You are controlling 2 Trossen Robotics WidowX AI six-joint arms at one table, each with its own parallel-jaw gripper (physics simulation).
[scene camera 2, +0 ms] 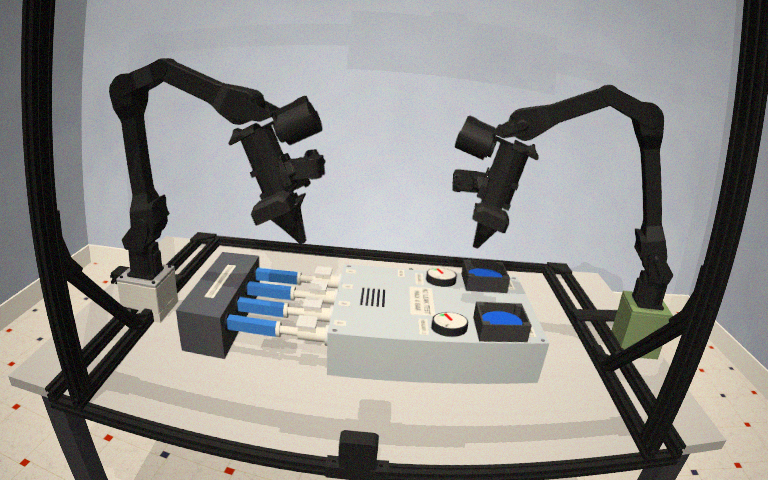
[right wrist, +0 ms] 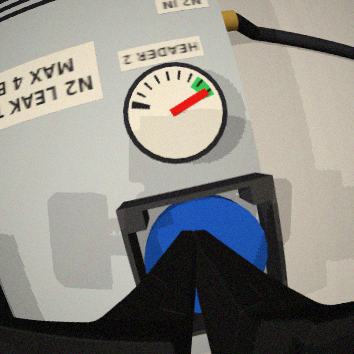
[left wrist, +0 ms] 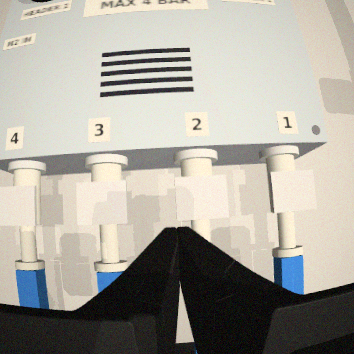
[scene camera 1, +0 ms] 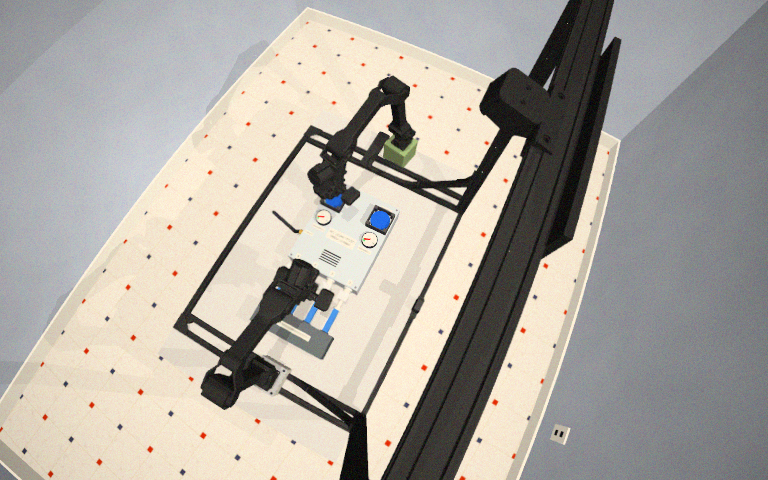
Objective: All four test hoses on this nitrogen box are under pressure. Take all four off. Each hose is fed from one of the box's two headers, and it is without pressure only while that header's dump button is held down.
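Places are measured from the left arm's base along level axes (x ahead, y left, z up), in millimetres.
Pixels of known places: left gripper, fingertip midpoint: (scene camera 2: 303, 242) (left wrist: 176, 238); right gripper, fingertip midpoint: (scene camera 2: 475, 247) (right wrist: 192, 241) (scene camera 1: 331, 198); left arm's base at its link origin: (scene camera 2: 145, 272) (scene camera 1: 267, 375); right arm's base at its link origin: (scene camera 2: 647, 302) (scene camera 1: 401, 142).
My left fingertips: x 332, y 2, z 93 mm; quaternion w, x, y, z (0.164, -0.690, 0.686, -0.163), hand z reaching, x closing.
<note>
Ahead of a thing's pixels: the offset from my left fingertips to its middle. "spot": to the spot under its first point.
On the pale nitrogen box (scene camera 1: 351, 266) (scene camera 2: 436, 359) (left wrist: 250, 60) (right wrist: 100, 165), blue hose 1 {spot: dx -67, dy -103, dz -111 mm} (scene camera 2: 252, 325) (left wrist: 288, 275), hose 2 {spot: dx -68, dy -33, dz -111 mm} (scene camera 2: 261, 306), hose 3 {spot: dx -68, dy +37, dz -112 mm} (scene camera 2: 270, 290) (left wrist: 110, 281) and hose 4 {spot: dx -72, dy +108, dz -114 mm} (scene camera 2: 276, 276) (left wrist: 31, 287) sit at their ports. The header 2 dump button {dx +326, dy +113, dz -87 mm} (scene camera 2: 485, 273) (right wrist: 210, 215) and header 1 dump button {dx +329, dy -77, dz -87 mm} (scene camera 1: 380, 220) (scene camera 2: 502, 318) are blue. The header 2 gauge {spot: dx +240, dy +106, dz -77 mm} (scene camera 2: 441, 274) (right wrist: 175, 135) has its needle at green. My left gripper (scene camera 2: 303, 242) (left wrist: 176, 238) is shut, empty, above hose 2, hiding its blue part in the left wrist view. My right gripper (scene camera 2: 476, 245) (right wrist: 192, 241) is shut, empty, above the header 2 button.
A dark block {spot: dx -156, dy -94, dz -92 mm} (scene camera 1: 317, 342) (scene camera 2: 198, 333) stands at the hoses' outer ends. The header 1 gauge {spot: dx +243, dy -78, dz -76 mm} (scene camera 1: 369, 239) (scene camera 2: 449, 322) is beside its button. A black supply line {spot: dx +181, dy +256, dz -158 mm} (scene camera 1: 286, 221) (right wrist: 305, 42) leaves the box's side. A dark frame (scene camera 2: 169, 438) surrounds the work area. Raised walls enclose both buttons.
</note>
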